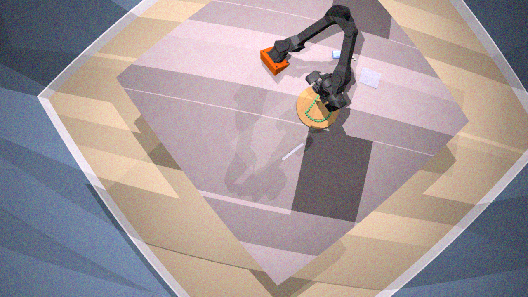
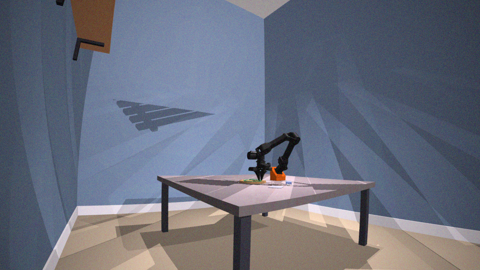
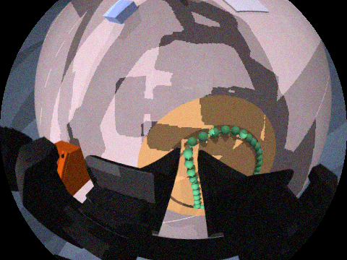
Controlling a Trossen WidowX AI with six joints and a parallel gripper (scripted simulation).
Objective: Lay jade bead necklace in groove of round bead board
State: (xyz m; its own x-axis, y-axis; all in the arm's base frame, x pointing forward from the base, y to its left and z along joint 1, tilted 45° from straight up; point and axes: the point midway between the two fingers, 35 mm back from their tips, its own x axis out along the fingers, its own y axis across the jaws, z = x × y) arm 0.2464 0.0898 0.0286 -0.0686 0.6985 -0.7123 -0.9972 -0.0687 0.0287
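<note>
Now: gripper tip 4 cm to the left of the round tan bead board, 4 cm short of it and 1 cm above it. Also, from my gripper tip: white strip 25 cm to the right, 15 cm ahead, 1 cm below; pale square sheet 26 cm to the left, 7 cm ahead, 1 cm below; blue cube 19 cm to the left, 12 cm behind, 1 cm below.
</note>
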